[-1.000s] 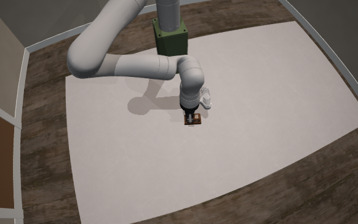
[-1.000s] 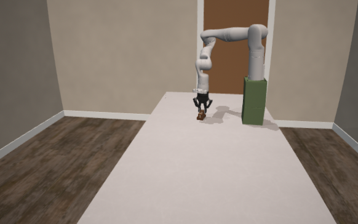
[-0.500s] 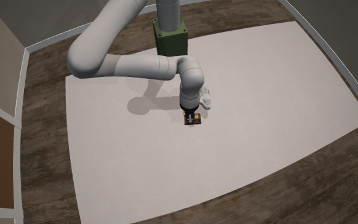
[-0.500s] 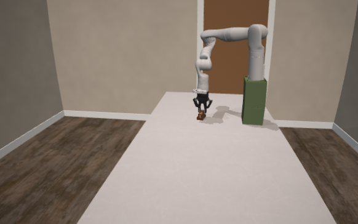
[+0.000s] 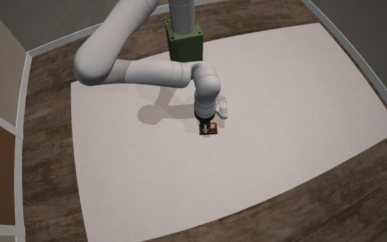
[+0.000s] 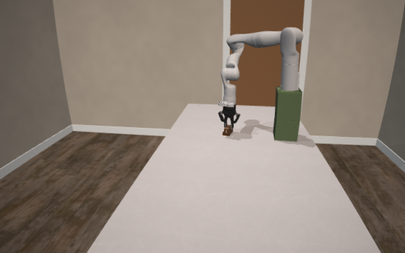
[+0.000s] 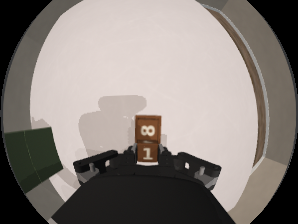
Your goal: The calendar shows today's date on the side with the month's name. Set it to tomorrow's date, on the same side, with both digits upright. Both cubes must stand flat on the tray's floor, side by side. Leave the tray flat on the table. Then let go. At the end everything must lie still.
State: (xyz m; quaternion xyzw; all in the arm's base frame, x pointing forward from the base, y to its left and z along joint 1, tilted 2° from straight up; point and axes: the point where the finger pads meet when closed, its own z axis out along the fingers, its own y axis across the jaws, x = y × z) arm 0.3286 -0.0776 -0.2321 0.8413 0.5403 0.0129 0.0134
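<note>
Now: hand 3 cm above the brown tray, 2 cm to the right of it and 1 cm short of it. Round my hand: cube: 3 cm to the left, 2 cm below, 1 cm ahead.
</note>
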